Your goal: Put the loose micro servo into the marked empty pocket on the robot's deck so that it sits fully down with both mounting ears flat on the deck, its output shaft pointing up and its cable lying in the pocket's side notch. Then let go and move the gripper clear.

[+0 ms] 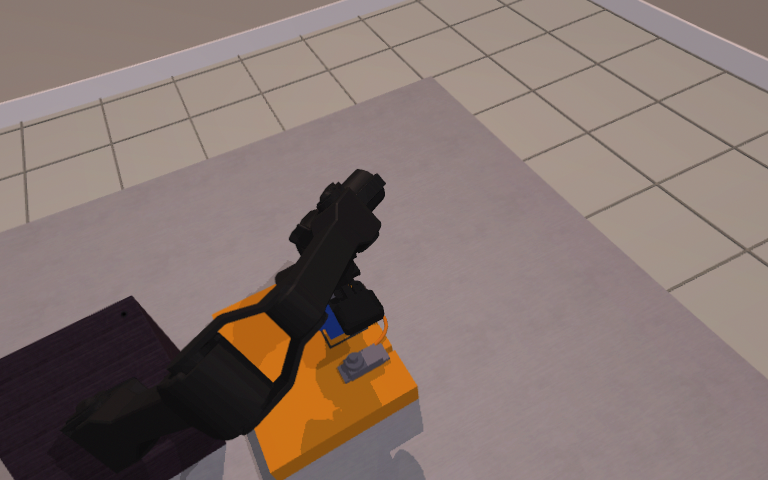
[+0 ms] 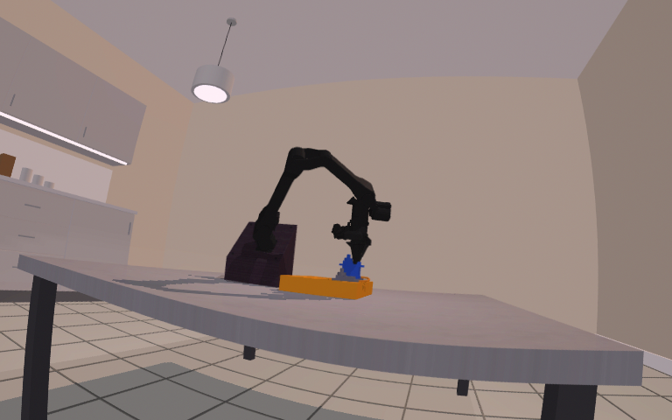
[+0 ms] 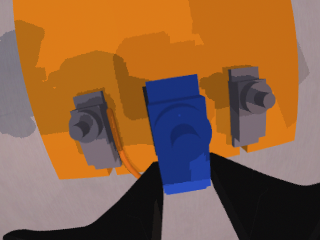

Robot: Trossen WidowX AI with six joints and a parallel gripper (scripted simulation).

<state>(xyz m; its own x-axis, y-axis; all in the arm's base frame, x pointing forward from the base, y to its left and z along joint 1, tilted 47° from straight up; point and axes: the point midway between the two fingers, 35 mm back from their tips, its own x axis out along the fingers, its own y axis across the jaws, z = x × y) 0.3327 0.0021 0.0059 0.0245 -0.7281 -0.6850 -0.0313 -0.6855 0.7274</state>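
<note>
Now: the orange deck 12 cm behind my gripper tip and 8 cm below it.
</note>
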